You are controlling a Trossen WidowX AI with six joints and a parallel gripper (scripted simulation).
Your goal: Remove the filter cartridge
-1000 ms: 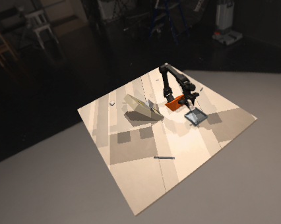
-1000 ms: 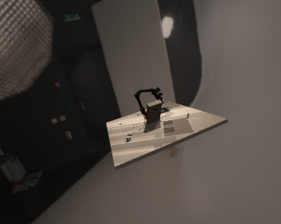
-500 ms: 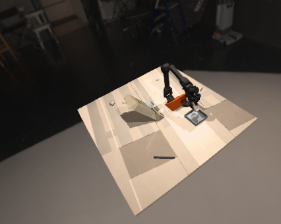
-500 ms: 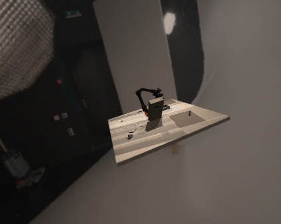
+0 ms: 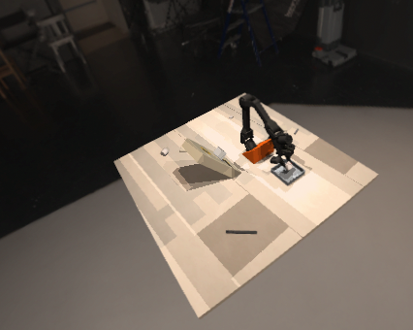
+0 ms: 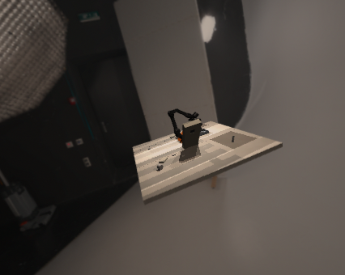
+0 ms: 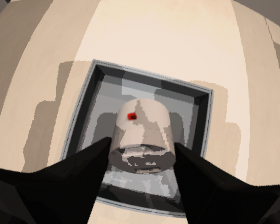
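The dark-rimmed grey tray is 6 cm below my gripper tip. From my gripper tip the other things lie so: round grey filter cartridge (right at my gripper tip); beige service panel (40 cm ahead, 23 cm to the right, 10 cm above).
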